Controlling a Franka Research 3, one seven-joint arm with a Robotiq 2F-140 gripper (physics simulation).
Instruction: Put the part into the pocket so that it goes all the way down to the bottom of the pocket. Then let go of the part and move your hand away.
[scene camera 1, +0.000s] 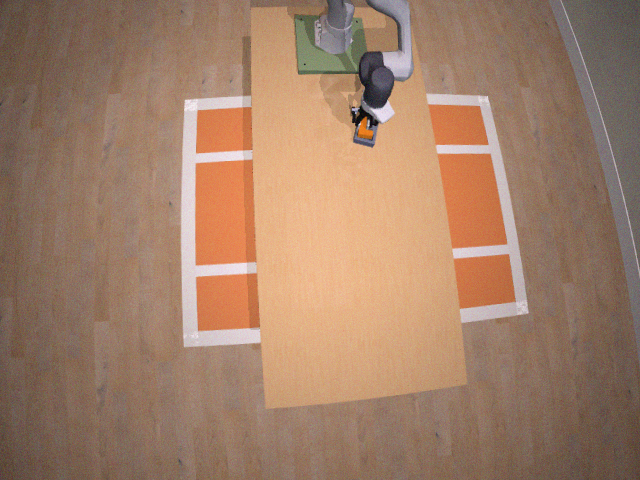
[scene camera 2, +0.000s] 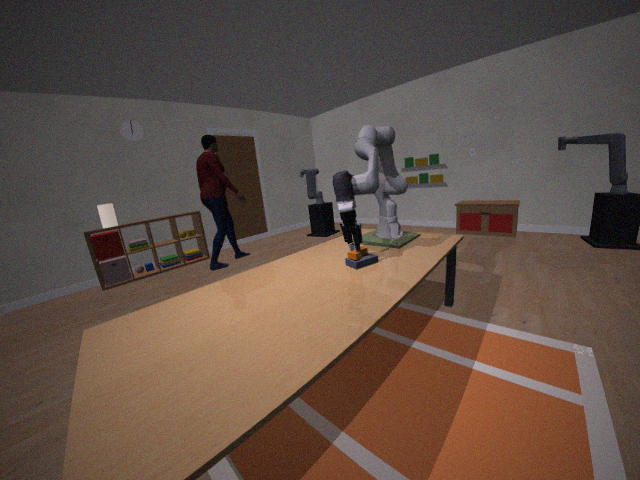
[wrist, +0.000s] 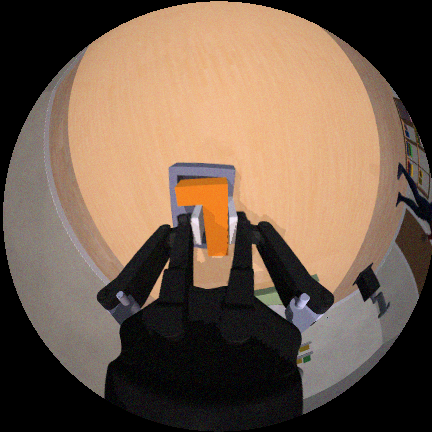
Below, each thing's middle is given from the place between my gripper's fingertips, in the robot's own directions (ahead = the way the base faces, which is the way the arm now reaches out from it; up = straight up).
Scene:
Right now the orange L-shaped part (wrist: 211, 192) is 1 cm behind my hand, 1 cm to the left of it and 2 cm above it. The rest, counted from my hand: grey block with pocket (wrist: 179, 170): 3 cm to the left, 2 cm below.

